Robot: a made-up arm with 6 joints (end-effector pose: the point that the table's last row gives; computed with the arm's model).
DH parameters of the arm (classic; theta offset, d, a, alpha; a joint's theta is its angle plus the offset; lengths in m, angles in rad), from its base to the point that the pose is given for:
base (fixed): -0.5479 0 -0.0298 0
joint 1: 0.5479 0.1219 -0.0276 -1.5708
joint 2: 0.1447 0 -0.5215 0
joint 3: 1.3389 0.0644 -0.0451 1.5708
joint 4: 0 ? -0.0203 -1.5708
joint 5: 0 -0.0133 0.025 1.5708
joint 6: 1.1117 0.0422 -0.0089 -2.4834
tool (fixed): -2.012 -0.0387 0 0
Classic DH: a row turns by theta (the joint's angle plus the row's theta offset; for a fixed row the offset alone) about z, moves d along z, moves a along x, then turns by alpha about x.
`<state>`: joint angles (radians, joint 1 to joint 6).
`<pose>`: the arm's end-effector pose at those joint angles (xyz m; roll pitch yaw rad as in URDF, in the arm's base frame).
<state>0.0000 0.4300 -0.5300 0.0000 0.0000 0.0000</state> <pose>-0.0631 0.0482 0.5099 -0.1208 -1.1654 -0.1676</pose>
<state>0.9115 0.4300 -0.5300 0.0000 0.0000 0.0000</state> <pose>-0.0743 0.0057 0.5099 -0.1208 -1.1654 0.7439</pose>
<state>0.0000 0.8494 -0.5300 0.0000 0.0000 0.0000</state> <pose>0.0957 0.0482 0.4804 -0.2137 -0.7490 -0.0900</pose>
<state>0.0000 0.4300 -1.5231 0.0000 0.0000 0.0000</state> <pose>-0.3448 0.0482 0.8207 2.7691 -0.9748 -3.0241</pose>
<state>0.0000 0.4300 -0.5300 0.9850 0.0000 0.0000</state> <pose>-0.0600 0.0807 0.4936 1.1260 -0.5238 -0.9995</pose>
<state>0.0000 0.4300 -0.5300 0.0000 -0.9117 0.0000</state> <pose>-0.0718 0.0482 0.5835 2.7497 -1.0556 -3.0076</pose>
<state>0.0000 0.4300 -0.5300 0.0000 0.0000 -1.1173</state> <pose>-0.0680 0.0430 0.5358 -1.7478 -0.5452 0.9962</pose>
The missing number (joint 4, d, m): 0.3668
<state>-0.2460 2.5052 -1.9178 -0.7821 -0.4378 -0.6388</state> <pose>0.8277 -0.1415 0.2344 -1.5588 -0.1746 0.9887</pose>
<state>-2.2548 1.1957 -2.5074 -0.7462 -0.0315 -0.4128</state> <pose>0.0816 0.0996 1.0744 2.9977 -0.6305 -0.2915</pose>
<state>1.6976 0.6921 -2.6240 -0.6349 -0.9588 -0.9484</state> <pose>-0.0142 -0.6603 0.8390 1.6957 0.2140 -2.8509</pose>
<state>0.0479 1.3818 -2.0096 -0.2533 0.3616 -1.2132</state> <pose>0.2233 0.0525 0.9523 -2.0809 -0.3854 1.0179</pose>
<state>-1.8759 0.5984 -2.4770 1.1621 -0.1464 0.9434</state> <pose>0.2315 0.5736 0.8756 -2.8837 -0.6682 3.1323</pose>
